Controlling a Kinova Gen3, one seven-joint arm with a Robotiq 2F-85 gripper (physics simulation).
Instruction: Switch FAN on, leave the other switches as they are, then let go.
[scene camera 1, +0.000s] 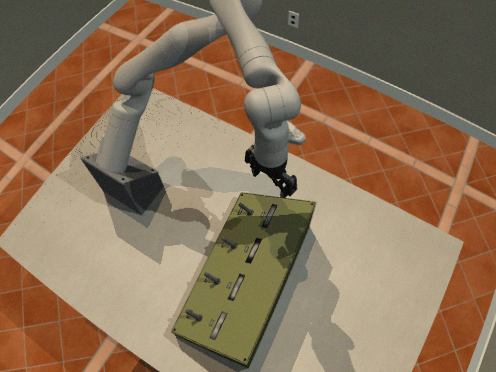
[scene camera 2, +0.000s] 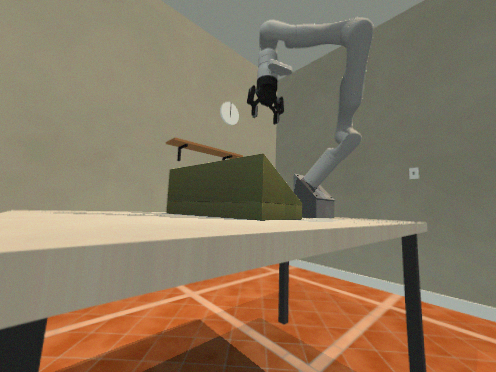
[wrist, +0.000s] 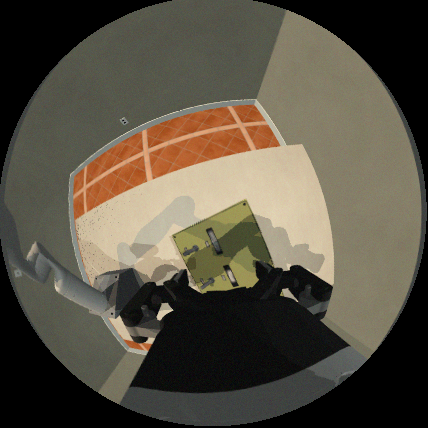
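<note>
The olive switch panel (scene camera 1: 267, 295) (scene camera 2: 215, 187) (wrist: 230, 212) is a sloped box on the table. Several dark levers stand in a row along its side nearer the robot's base: one at the far end (scene camera 1: 245, 209) (wrist: 190, 250), a second (scene camera 1: 229, 243) (wrist: 207, 283), a third (scene camera 1: 212, 278) and one at the near end (scene camera 1: 193, 315). Each has a dark label plate beside it. The lettering is too small to read, so I cannot tell which lever is FAN or which are on. My gripper (scene camera 1: 272, 181) (scene camera 2: 265, 119) (wrist: 221, 273) is open and empty, high above the panel's far end, touching nothing.
The pale table (scene camera 1: 390, 260) (scene camera 2: 150, 240) (wrist: 280, 175) carries the panel and the robot's grey base (scene camera 1: 127, 185) (scene camera 2: 315, 200) (wrist: 120, 290). The arm's shadow falls across the panel's far part. A wall shelf (scene camera 2: 202, 148) shows behind the panel in scene camera 2.
</note>
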